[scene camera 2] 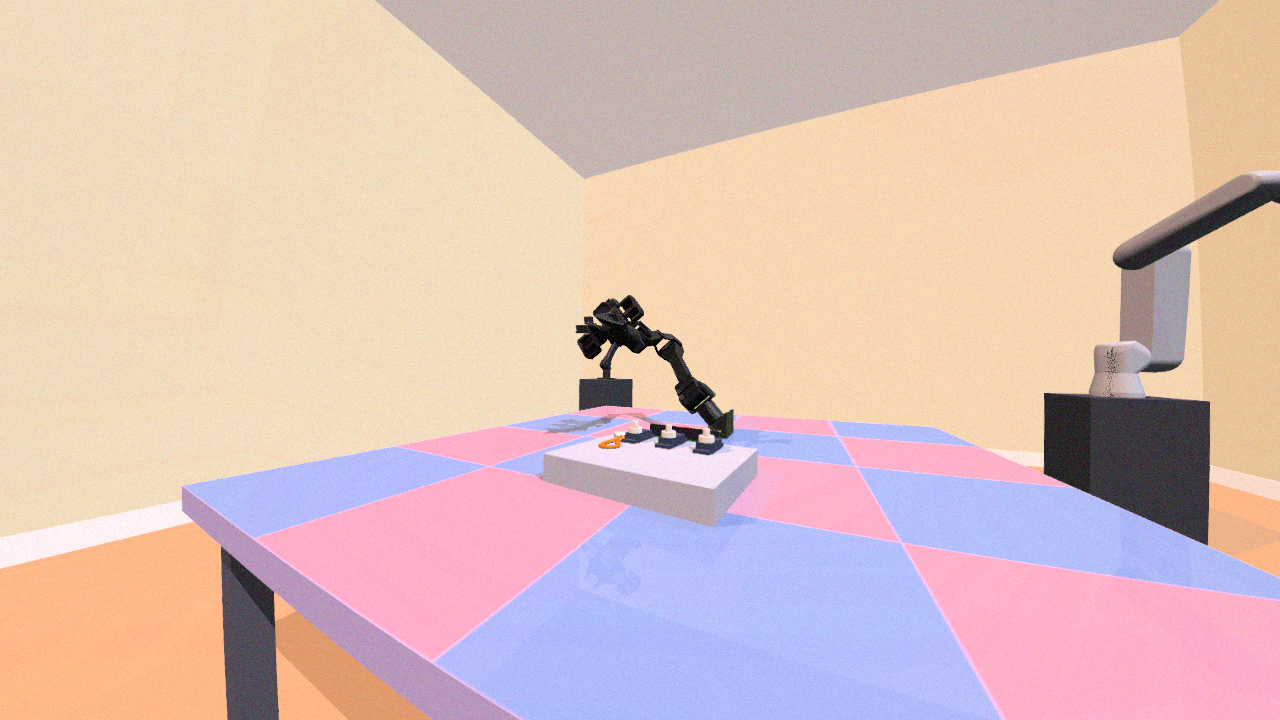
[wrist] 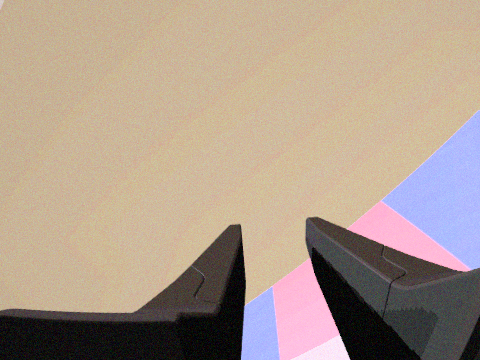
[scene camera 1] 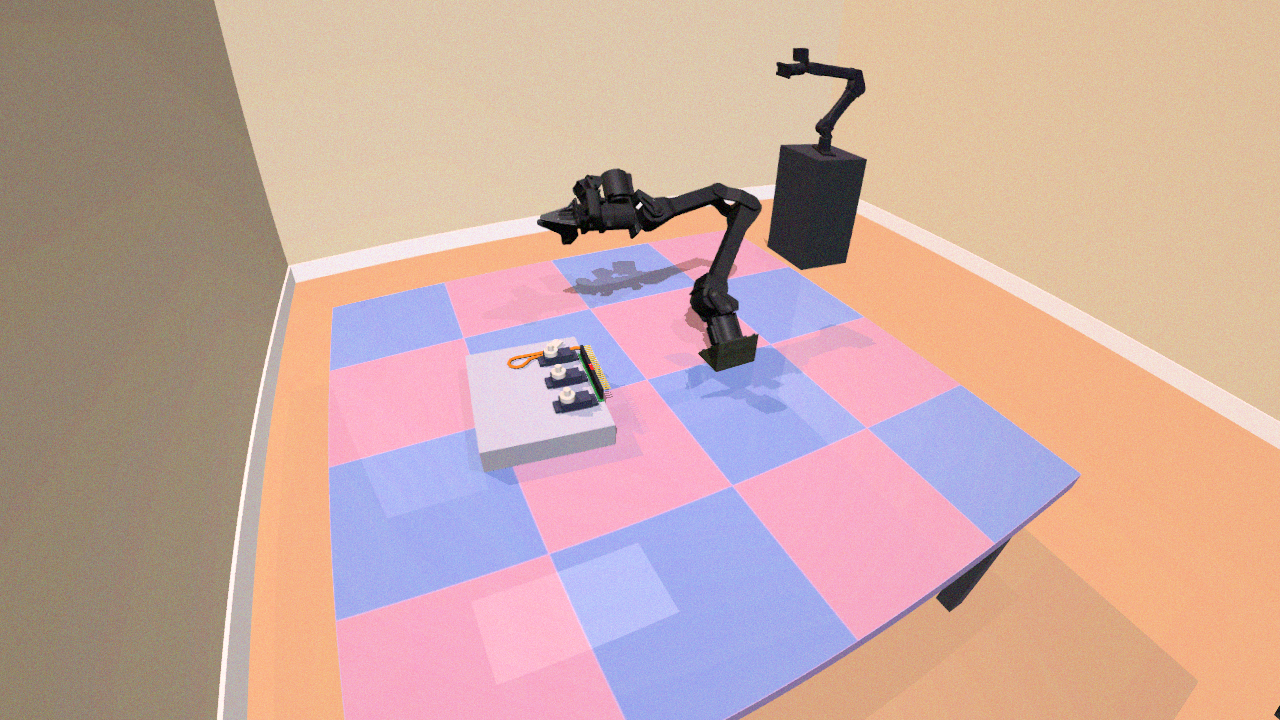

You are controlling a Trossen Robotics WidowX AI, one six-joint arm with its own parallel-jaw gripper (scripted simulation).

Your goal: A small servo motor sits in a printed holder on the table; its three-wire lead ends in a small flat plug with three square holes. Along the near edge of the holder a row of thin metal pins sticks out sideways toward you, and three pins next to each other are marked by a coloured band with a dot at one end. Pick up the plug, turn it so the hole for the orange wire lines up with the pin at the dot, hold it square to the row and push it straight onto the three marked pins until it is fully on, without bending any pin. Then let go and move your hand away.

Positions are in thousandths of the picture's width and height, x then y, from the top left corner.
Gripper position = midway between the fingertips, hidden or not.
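I can see my gripper in the wrist view (570,646), and the same gripper is visible in scene camera 1 (421,306) and in scene camera 2 (462,444).
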